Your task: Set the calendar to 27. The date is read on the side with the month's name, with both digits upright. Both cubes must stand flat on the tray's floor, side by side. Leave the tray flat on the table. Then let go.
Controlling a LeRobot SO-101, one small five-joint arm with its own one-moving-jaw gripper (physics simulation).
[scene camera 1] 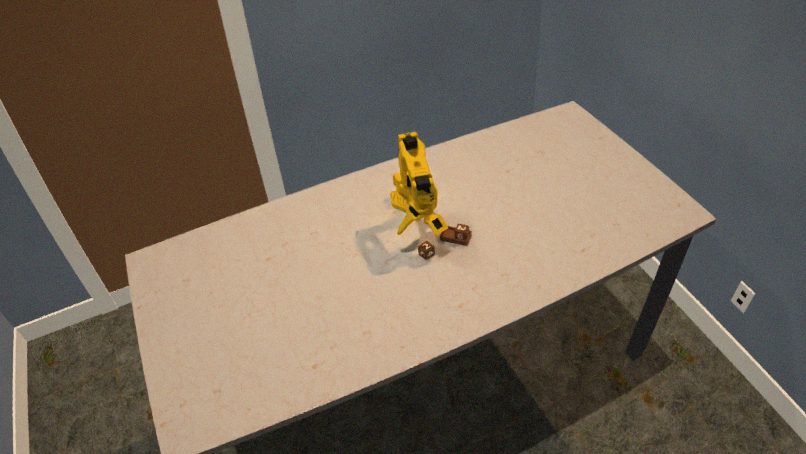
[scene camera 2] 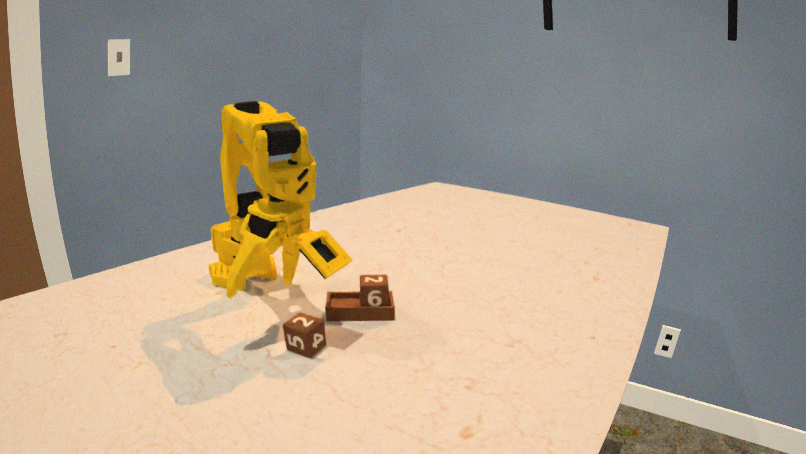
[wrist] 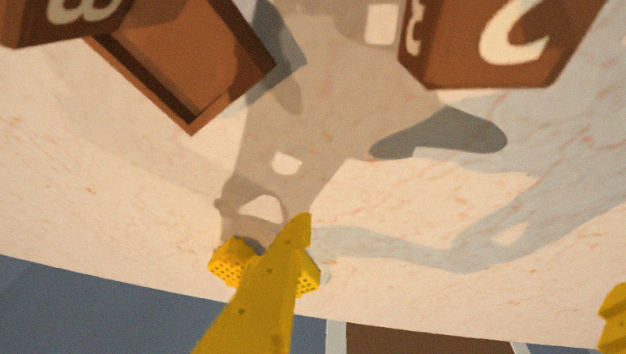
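A brown tray lies flat on the table. One brown cube sits in its right half in scene camera 2, a sideways 2 on top and a digit like 6 or 9 in front; the left half is bare. The other cube lies on the table in front of the tray's left end, turned at an angle, with 2 on top and 5 and 4 on its sides. My gripper is open and empty, behind the loose cube, left of the tray. The month's name does not show.
The light table carries the arm, whose base stands behind the gripper. The loose cube and the tray are a small gap apart. The arm's shadow falls around the loose cube. Walls stand behind the table.
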